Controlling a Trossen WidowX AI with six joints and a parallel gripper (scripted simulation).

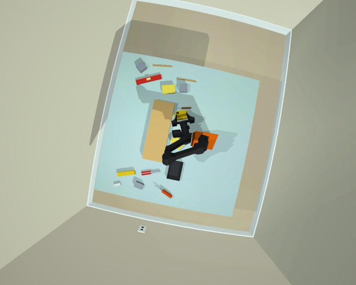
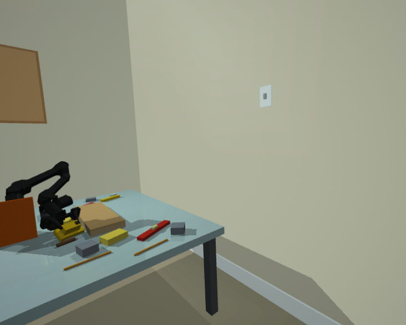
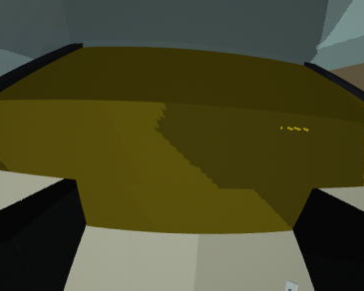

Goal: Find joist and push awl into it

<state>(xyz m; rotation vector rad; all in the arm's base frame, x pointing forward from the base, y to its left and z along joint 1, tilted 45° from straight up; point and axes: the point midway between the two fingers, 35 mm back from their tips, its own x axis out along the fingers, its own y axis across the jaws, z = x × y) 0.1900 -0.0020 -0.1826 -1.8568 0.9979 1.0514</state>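
Now: gripper tip 1 cm short of the yellow stud finder, 1 cm to the right of it and 1 cm above it. The rest, counted from my gripper tip: awl 6 cm to the right, 5 cm below; then red level 36 cm ahead, 22 cm to the right, 5 cm below; then dark tray 8 cm behind, 48 cm to the left, 5 cm below.
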